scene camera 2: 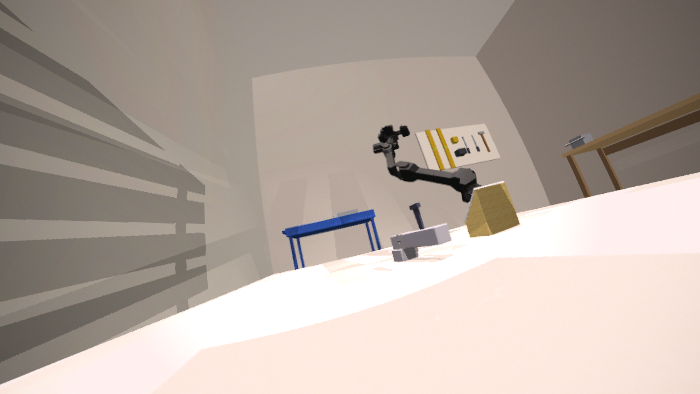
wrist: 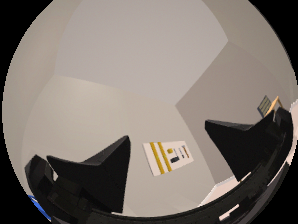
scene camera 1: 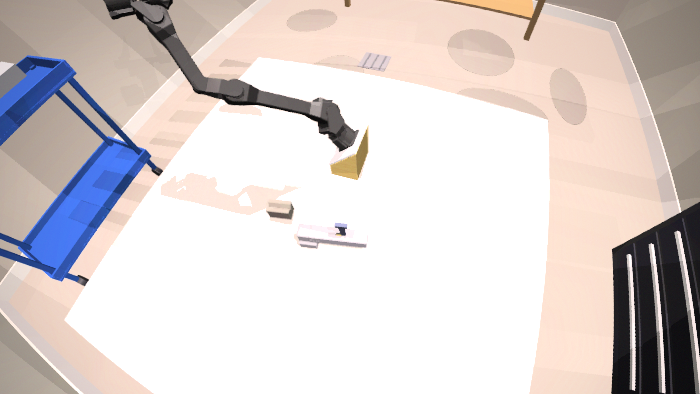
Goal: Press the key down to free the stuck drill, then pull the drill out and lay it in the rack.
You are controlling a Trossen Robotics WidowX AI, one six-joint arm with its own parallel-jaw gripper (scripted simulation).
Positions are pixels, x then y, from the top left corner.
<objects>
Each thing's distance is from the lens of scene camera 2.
grey block (scene camera 2: 404, 245): 0.51 m
</objects>
